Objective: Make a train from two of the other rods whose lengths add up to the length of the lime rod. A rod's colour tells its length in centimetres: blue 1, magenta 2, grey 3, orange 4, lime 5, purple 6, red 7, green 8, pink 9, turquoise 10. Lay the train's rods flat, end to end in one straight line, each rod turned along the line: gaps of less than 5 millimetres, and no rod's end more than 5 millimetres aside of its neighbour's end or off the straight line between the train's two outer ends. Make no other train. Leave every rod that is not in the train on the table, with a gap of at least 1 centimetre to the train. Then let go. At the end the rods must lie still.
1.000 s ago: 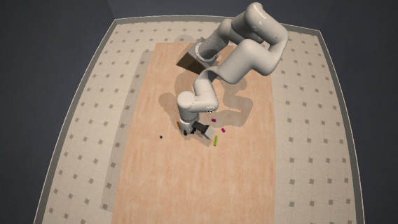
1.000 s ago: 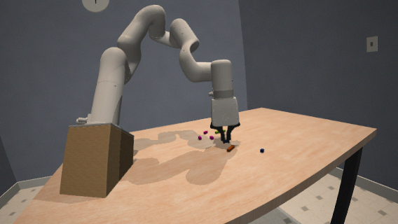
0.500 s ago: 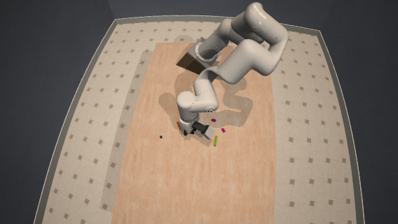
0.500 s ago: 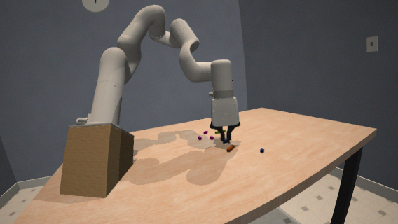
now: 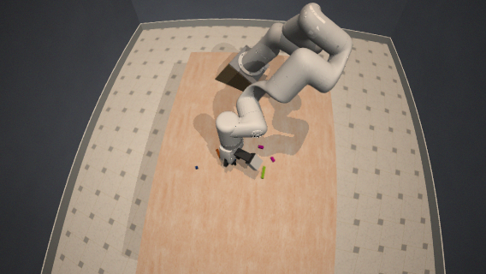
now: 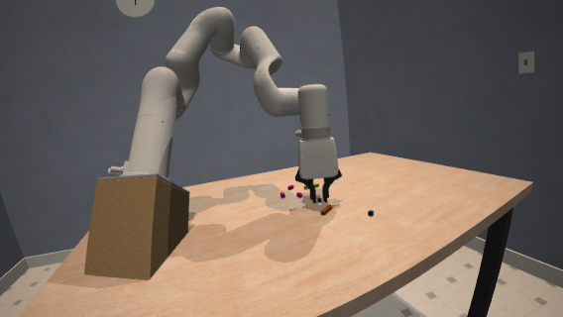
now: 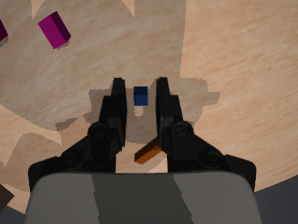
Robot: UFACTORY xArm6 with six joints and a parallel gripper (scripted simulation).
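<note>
Right now the orange rod is 2 cm behind my hand, 7 cm to the right of it and 2 cm below it. Round my hand: lime rod 4 cm ahead, 12 cm to the left, 2 cm below.
</note>
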